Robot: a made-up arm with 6 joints.
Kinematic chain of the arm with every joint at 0, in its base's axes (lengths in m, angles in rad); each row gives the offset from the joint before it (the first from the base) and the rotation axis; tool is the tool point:
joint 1: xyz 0 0 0.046 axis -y
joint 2: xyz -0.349 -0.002 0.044 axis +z
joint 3: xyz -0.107 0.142 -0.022 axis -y
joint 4: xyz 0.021 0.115 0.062 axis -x
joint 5: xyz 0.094 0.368 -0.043 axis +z
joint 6: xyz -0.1 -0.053 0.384 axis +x
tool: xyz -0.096 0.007 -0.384
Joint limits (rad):
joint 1: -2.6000..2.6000
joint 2: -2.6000..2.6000
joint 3: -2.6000..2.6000
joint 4: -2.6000..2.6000
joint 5: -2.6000..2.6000
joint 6: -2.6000..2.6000
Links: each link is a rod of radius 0.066 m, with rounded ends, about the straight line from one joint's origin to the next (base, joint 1, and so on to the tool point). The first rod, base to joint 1, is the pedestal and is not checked.
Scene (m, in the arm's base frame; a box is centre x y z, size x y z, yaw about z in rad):
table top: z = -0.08
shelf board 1: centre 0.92 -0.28 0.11 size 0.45 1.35 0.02 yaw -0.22
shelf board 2: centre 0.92 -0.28 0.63 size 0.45 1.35 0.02 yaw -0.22
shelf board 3: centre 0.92 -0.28 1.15 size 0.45 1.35 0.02 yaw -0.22
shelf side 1: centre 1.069 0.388 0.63 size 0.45 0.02 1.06 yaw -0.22
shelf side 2: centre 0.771 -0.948 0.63 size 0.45 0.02 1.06 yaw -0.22
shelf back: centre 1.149 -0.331 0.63 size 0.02 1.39 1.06 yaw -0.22
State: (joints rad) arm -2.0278 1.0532 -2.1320 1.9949 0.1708 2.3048
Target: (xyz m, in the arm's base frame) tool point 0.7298 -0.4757 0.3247
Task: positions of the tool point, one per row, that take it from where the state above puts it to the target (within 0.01 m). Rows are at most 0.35 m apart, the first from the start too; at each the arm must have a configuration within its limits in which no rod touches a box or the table.
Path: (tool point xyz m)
1: 0.8140 -0.2542 0.9030
2: 0.6705 -0.2200 0.9019
3: 0.5235 -0.1709 0.8739
4: 0.5268 -0.3623 0.6094
5: 0.4436 -0.4117 0.3247
6: 0.5823 -0.4624 0.3297
7: 0.7298 -0.4757 0.3247

